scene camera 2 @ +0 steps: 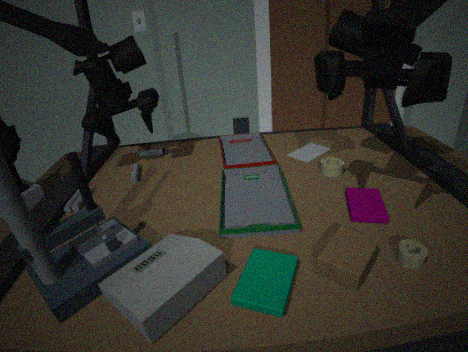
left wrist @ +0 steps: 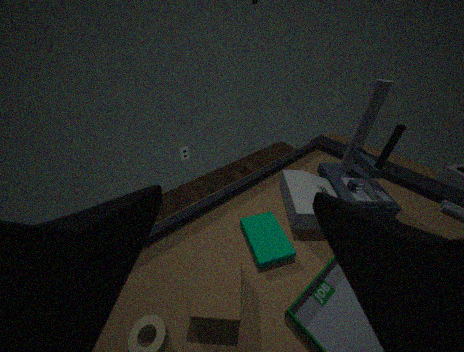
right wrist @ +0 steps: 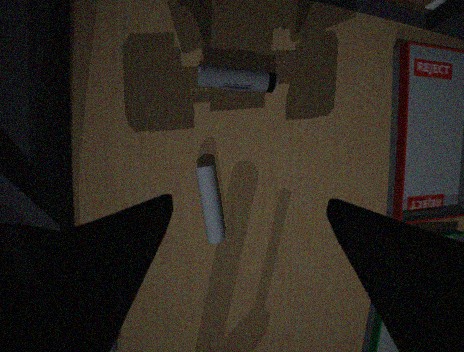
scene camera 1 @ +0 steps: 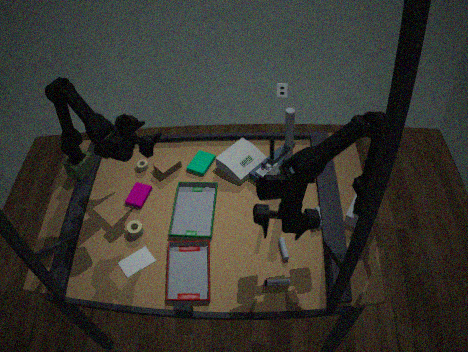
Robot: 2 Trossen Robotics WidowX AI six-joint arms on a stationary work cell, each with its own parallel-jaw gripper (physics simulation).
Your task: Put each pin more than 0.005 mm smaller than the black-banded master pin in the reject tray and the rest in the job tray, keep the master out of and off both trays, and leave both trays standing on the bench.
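The black-banded master pin lies flat on the bench. A plain grey pin lies near it. Pale pins show by the side rail in scene camera 2; their number is unclear. The green-rimmed job tray and red-rimmed reject tray stand flat and hold no pins. My right gripper is open and empty above the plain pin. My left gripper is open and empty, high at the back left in scene camera 1.
A dark gauge stand with an upright post adjoins a white readout box. A green block, magenta block, brown block, two tape rolls and white card lie about.
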